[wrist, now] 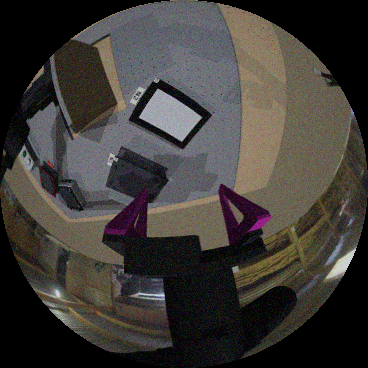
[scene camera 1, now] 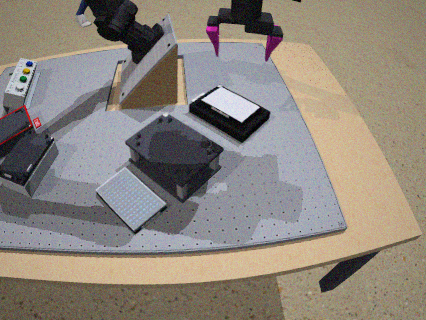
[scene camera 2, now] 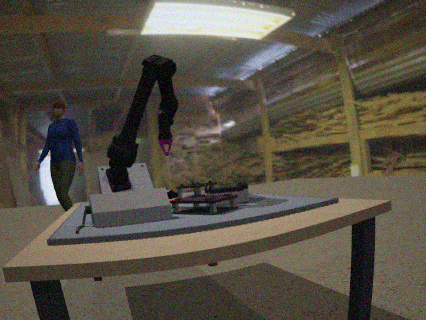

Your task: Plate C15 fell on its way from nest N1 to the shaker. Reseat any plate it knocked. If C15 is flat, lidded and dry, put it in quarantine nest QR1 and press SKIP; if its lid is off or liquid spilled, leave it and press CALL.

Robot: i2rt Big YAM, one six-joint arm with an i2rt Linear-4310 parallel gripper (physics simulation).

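Seen in the pictures: gripper, between the fingertips: point(wrist: 183, 189) point(scene camera 1: 241, 57) point(scene camera 2: 167, 155); arm's base, origin of its link: point(scene camera 1: 148, 44) point(scene camera 2: 118, 180).
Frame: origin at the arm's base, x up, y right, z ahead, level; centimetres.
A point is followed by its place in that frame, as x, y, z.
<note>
A pale plate with a well grid point(scene camera 1: 131, 199) {-9.5, 10.2, 44.3} lies flat on the pegboard beside the dark raised platform point(scene camera 1: 172, 142) {-5.2, -0.1, 35.7} point(wrist: 135, 175) {-5.2, -2.2, 34.0}; its name, lid and any liquid cannot be made out. A white-topped plate point(scene camera 1: 232, 103) {-7.4, -17.0, 24.2} point(wrist: 171, 115) {-7.4, -16.9, 24.1} sits in the black nest point(scene camera 1: 240, 131) {-8.8, -16.1, 32.5} labelled N2, and looks level within its rim. The red-edged quarantine nest point(scene camera 1: 14, 125) {-7.1, 41.8, 15.3} point(wrist: 48, 179) {-7.2, 40.3, 15.6} is at the left. The button box point(scene camera 1: 21, 80) {-4.3, 42.8, -4.0} point(wrist: 26, 158) has blue, yellow and green buttons. My gripper point(scene camera 1: 242, 57) {9.4, -15.5, 29.6} point(scene camera 2: 166, 153) {9.4, -15.5, 29.6} point(wrist: 183, 189) {9.4, -15.5, 29.6} is open and empty, high above the table.
A dark-topped grey unit point(scene camera 1: 27, 160) {-5.6, 34.0, 31.6} point(wrist: 71, 194) {-5.7, 30.0, 28.5} stands next to the red-edged nest. The wedge-shaped arm mount point(scene camera 1: 155, 82) {-4.6, 0.1, 14.4} point(wrist: 85, 87) {-0.8, -6.0, 9.1} rises behind the platform. A grey box point(scene camera 2: 130, 207) {-6.9, 48.9, -8.0} is at the near side in the second scene view. A person in blue point(scene camera 2: 62, 142) stands beyond the table.
</note>
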